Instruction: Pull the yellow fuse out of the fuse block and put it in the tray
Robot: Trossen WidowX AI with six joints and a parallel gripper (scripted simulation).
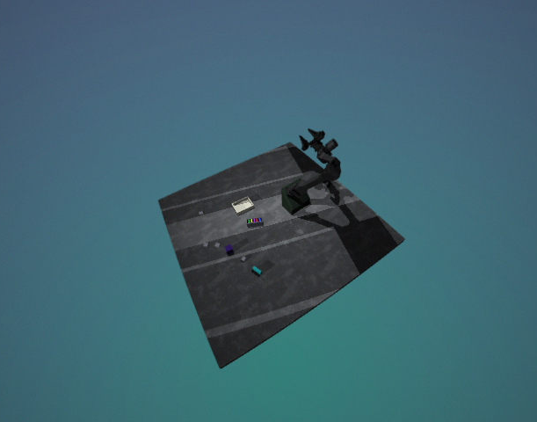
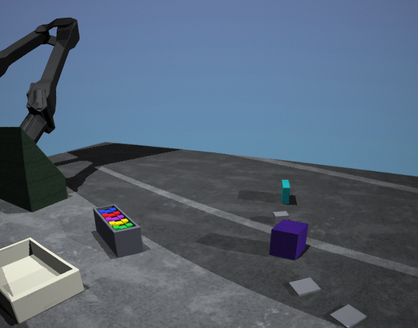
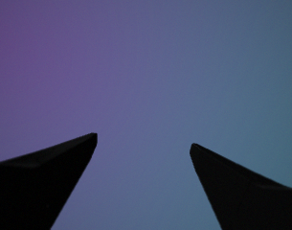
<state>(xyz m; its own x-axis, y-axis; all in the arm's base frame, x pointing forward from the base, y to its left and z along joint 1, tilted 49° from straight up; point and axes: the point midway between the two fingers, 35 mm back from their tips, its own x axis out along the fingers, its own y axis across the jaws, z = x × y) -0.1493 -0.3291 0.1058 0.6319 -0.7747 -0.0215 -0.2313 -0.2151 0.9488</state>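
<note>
Right now my gripper tip is 50 cm short of the yellow fuse, 42 cm above it and 18 cm to the right of it. From my gripper tip the other things lie so: teal block: 60 cm ahead, 51 cm to the left, 43 cm below; then purple cube: 71 cm ahead, 42 cm below, 30 cm to the left; then tray: 49 cm ahead, 44 cm below, 1 cm to the left.
</note>
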